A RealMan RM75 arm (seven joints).
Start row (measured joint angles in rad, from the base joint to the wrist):
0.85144, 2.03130, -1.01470, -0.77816, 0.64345, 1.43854, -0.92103
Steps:
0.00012, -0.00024, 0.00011, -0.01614, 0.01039, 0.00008, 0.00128
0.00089, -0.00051, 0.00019, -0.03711, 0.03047, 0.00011, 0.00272
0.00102, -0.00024, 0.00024, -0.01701, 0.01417, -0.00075, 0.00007
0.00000, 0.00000, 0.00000, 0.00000, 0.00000, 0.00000, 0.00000
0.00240, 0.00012, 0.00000, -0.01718, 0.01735, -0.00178, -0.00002
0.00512, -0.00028, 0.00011, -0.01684, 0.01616, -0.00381, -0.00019
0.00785, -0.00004, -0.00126, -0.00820, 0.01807, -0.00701, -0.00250
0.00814, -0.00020, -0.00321, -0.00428, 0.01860, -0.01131, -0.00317
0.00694, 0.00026, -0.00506, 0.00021, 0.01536, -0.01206, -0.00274
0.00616, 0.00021, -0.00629, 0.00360, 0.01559, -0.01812, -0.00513
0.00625, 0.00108, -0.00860, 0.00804, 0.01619, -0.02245, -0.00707
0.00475, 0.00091, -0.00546, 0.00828, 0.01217, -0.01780, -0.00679
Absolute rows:
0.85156, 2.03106, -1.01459, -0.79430, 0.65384, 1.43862, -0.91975
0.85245, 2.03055, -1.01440, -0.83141, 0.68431, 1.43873, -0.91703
0.85347, 2.03031, -1.01416, -0.84842, 0.69848, 1.43798, -0.91696
0.85347, 2.03031, -1.01416, -0.84842, 0.69848, 1.43798, -0.91696
0.85587, 2.03043, -1.01416, -0.86560, 0.71583, 1.43620, -0.91698
0.86099, 2.03015, -1.01405, -0.88244, 0.73199, 1.43239, -0.91717
0.86884, 2.03011, -1.01531, -0.89064, 0.75006, 1.42538, -0.91967
0.87698, 2.02991, -1.01852, -0.89492, 0.76866, 1.41407, -0.92284
0.88392, 2.03017, -1.02358, -0.89471, 0.78402, 1.40201, -0.92558
0.89008, 2.03038, -1.02987, -0.89111, 0.79961, 1.38389, -0.93071
0.89633, 2.03146, -1.03847, -0.88307, 0.81580, 1.36144, -0.93778
0.90108, 2.03237, -1.04393, -0.87479, 0.82797, 1.34364, -0.94457

